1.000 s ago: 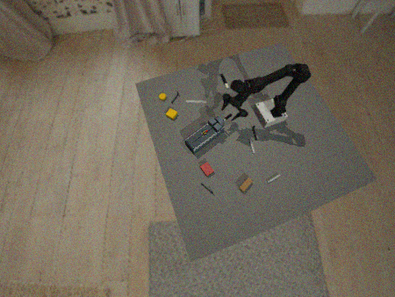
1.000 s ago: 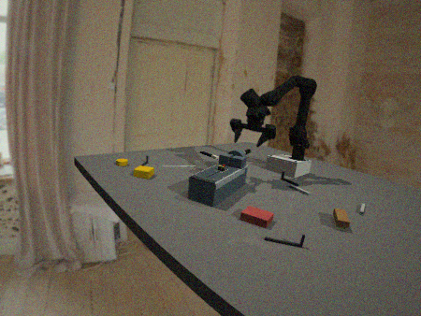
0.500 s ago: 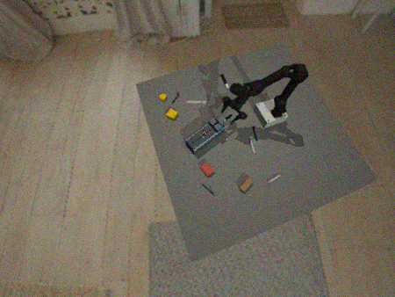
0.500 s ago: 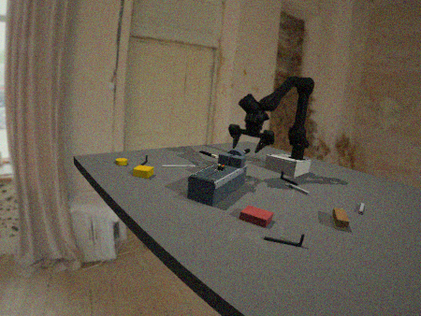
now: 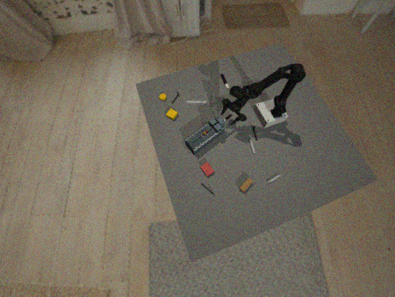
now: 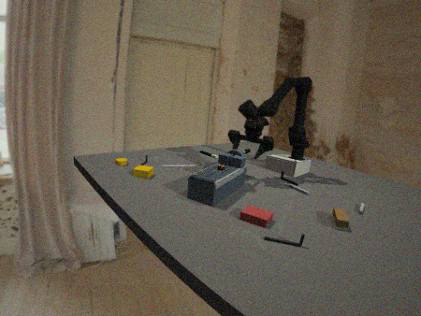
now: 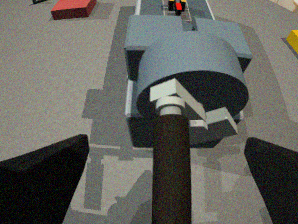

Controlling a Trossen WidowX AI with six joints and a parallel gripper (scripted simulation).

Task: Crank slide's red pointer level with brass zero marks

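Now: gripper tip 2 cm past the dark handle, 1 cm to the left of it and 2 cm below it. Also, from my gripper tip: red pointer (14 cm ahead, 5 cm to the left, 2 cm below); yellow block (34 cm ahead, 17 cm to the right, 8 cm below); red block (19 cm ahead, 27 cm to the left, 9 cm below).
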